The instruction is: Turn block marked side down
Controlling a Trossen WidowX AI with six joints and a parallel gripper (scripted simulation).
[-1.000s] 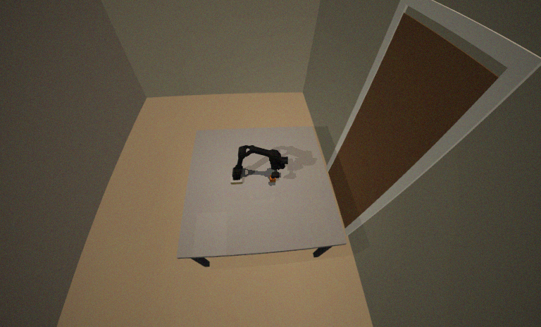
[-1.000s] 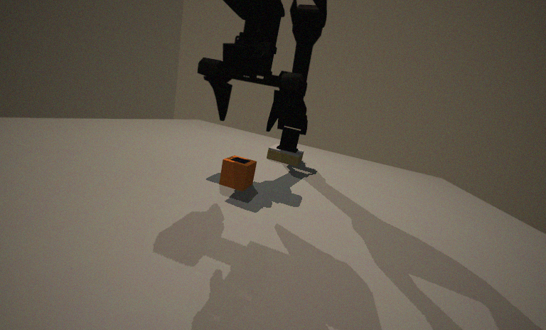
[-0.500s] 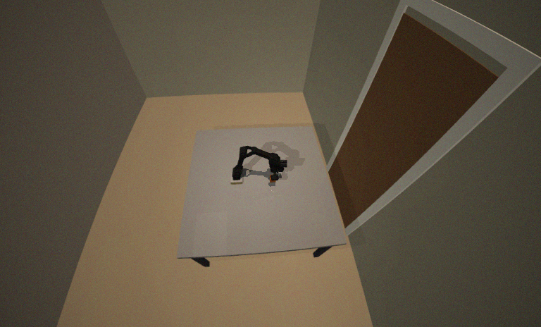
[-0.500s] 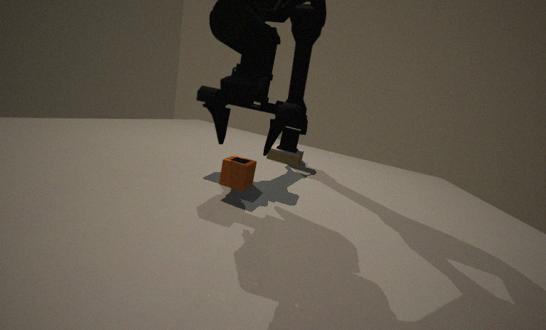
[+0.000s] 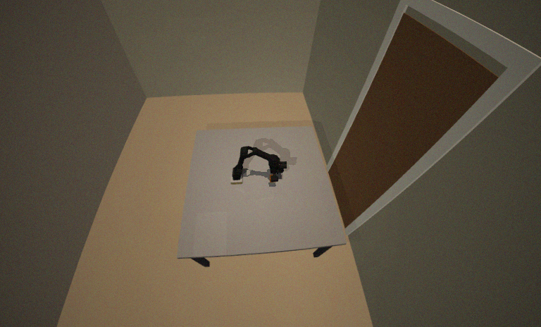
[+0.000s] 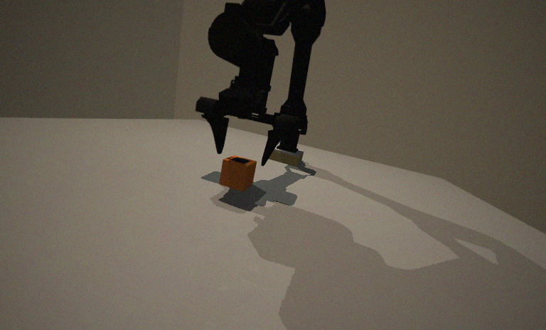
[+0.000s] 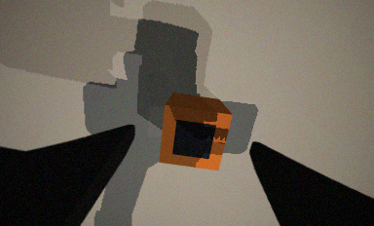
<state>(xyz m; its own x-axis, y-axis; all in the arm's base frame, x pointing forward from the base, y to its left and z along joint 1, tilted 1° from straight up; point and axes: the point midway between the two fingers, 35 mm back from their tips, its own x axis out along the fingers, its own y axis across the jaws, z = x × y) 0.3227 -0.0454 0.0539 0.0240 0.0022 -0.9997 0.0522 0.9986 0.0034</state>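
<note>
My gripper tip is 20 mm above the orange block.
</note>
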